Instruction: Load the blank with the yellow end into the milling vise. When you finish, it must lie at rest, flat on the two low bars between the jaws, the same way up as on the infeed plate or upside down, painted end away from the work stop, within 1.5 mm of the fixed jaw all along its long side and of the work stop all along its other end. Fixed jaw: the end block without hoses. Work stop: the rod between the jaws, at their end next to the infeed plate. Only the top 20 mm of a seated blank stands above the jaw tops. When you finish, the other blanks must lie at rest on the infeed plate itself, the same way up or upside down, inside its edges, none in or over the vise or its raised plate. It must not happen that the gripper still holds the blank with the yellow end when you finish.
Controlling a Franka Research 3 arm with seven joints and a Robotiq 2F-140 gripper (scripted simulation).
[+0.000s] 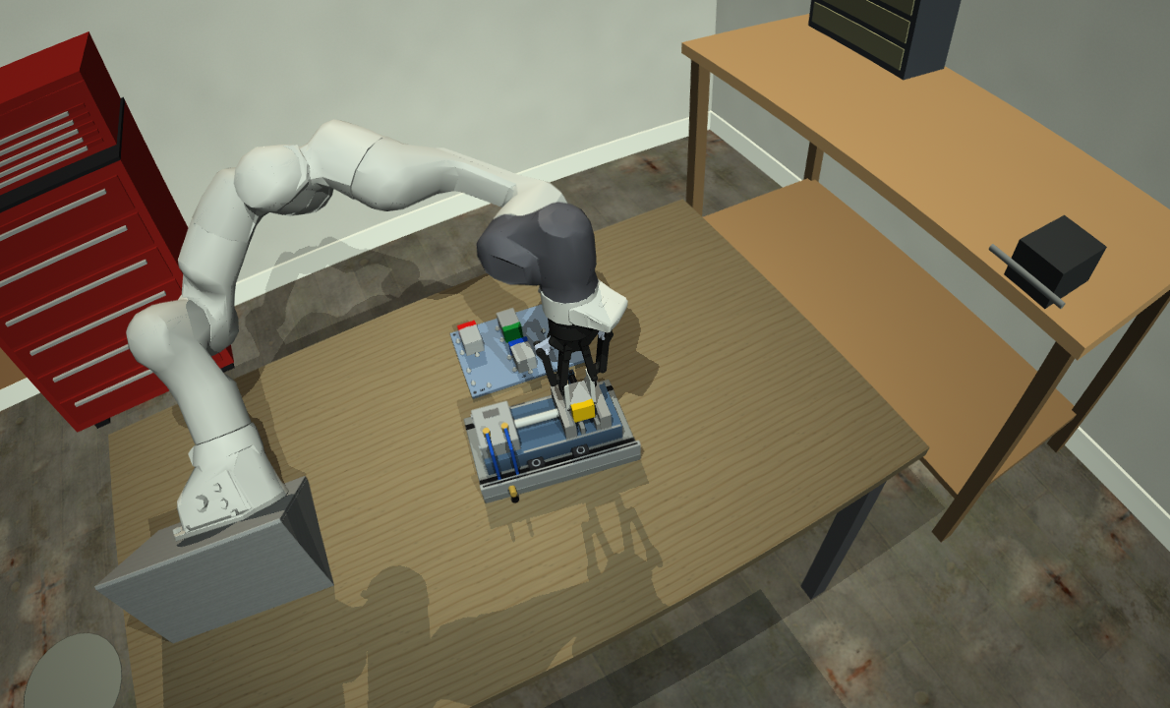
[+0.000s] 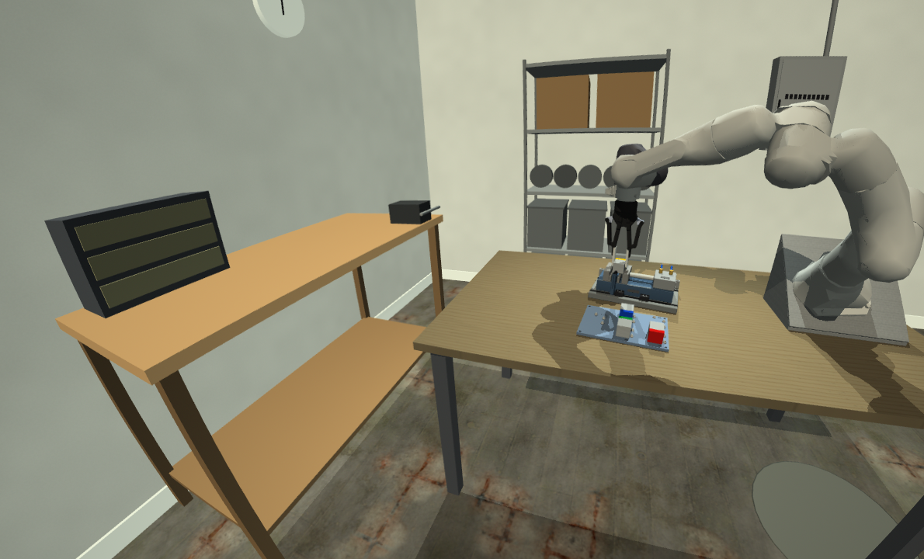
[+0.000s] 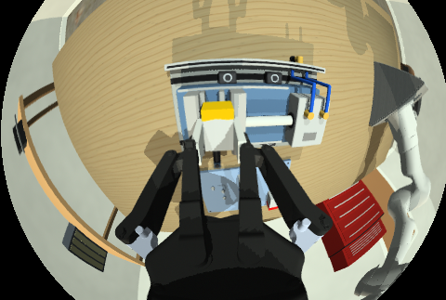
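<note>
The fixed jaw lies 60 mm below my hand and 40 mm ahead of it. From my hand the other things lie so: vise 100 mm below, 60 mm behind, 10 mm to the left; then hosed end block 160 mm behind, 60 mm below, 20 mm to the left; then work stop 50 mm to the left, 50 mm below, 10 mm ahead.
</note>
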